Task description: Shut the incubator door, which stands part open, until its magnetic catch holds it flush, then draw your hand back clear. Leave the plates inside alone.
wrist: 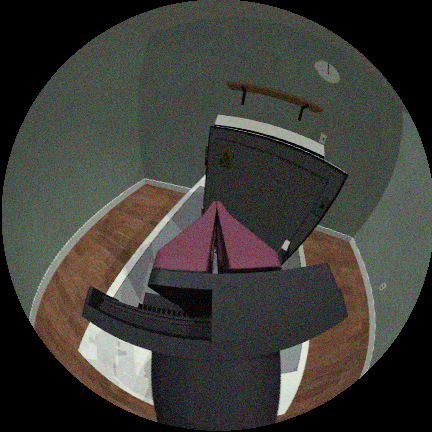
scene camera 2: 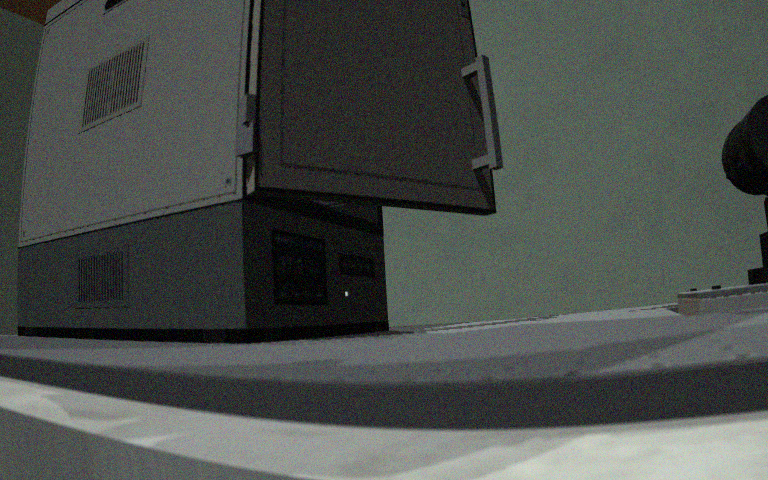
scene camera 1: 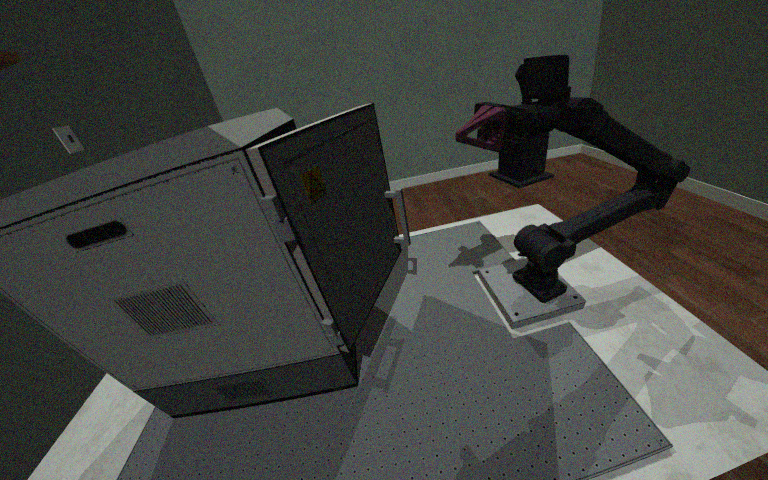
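Pixels of known places: gripper, fingertip midpoint: (wrist: 215,206) (scene camera 1: 456,137); arm's base, origin of the base link: (scene camera 1: 538,283).
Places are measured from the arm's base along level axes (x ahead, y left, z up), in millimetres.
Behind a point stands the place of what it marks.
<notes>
The incubator (scene camera 1: 226,271) @[x 631, y 36, z 355 mm] (scene camera 2: 186,164) @[x 614, y 39, z 167 mm] (wrist: 270,131) @[x 520, y -99, z 513 mm] is a large grey box at the left in scene camera 1. Its dark-looking door (scene camera 1: 339,237) @[x 466, y -6, z 326 mm] (scene camera 2: 368,101) @[x 435, y -44, z 233 mm] (wrist: 265,185) @[x 401, y -86, z 403 mm], with a yellow warning label, stands part open and swung outward from the body. The door's bar handle (scene camera 1: 404,217) @[x 310, y -138, z 249 mm] (scene camera 2: 490,113) @[x 309, y -138, z 236 mm] (wrist: 285,245) @[x 321, y -155, z 311 mm] is near its free edge. My gripper (scene camera 1: 458,136) @[x 252, y 9, z 439 mm] (wrist: 215,206) @[x 252, y 9, z 439 mm] is shut and empty, its pink fingers pointing towards the door. In scene camera 1 it is raised to the right of the door, apart from it. The plates inside are hidden.
The arm's base plate (scene camera 1: 538,311) @[x 70, y 73, z 0 mm] sits on the table to the right of the incubator, beside the perforated grey board (scene camera 1: 453,384) @[x 343, y 131, z -17 mm]. A dark pedestal (scene camera 1: 523,161) stands on the floor beyond. A wall shelf (wrist: 272,94) and a clock (wrist: 327,71) are behind the incubator.
</notes>
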